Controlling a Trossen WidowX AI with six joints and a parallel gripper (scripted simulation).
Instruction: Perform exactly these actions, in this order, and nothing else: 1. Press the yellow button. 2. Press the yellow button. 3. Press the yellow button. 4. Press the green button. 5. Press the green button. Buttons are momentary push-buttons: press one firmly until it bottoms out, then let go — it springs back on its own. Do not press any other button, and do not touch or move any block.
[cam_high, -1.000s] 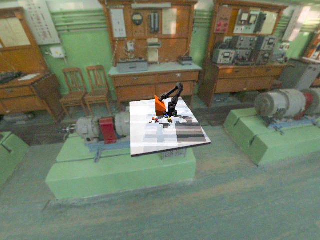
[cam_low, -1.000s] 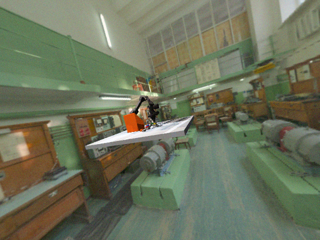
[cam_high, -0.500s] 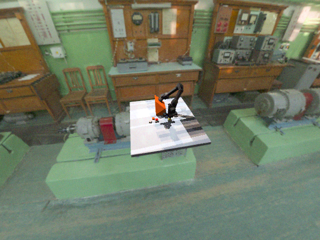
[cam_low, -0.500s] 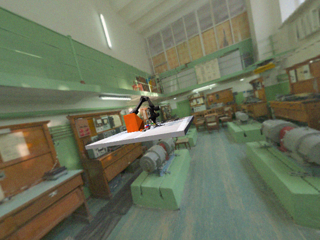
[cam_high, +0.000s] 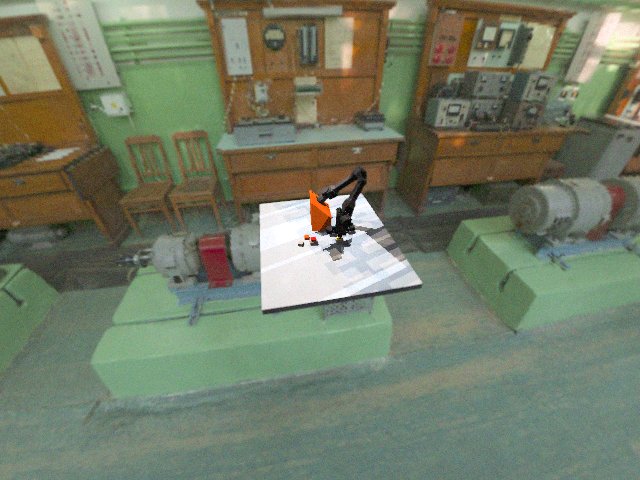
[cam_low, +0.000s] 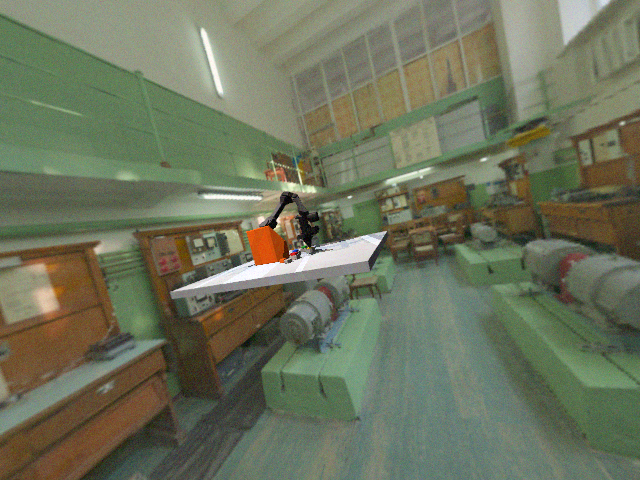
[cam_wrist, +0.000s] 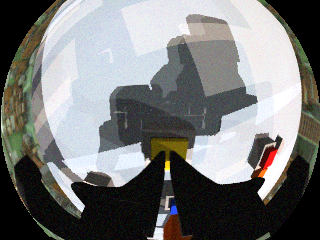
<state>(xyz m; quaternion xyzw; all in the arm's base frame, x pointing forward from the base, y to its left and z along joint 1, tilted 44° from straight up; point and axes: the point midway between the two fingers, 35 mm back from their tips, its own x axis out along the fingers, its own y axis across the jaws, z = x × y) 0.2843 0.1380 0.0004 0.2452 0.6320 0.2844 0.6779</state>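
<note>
Right now my gripper tip is 10 mm above the yellow button. From my gripper tip the other things lie so: blue button: 100 mm behind, 30 mm to the right; then red button: 20 mm behind, 180 mm to the right; then green button: 110 mm behind, 100 mm to the left.
</note>
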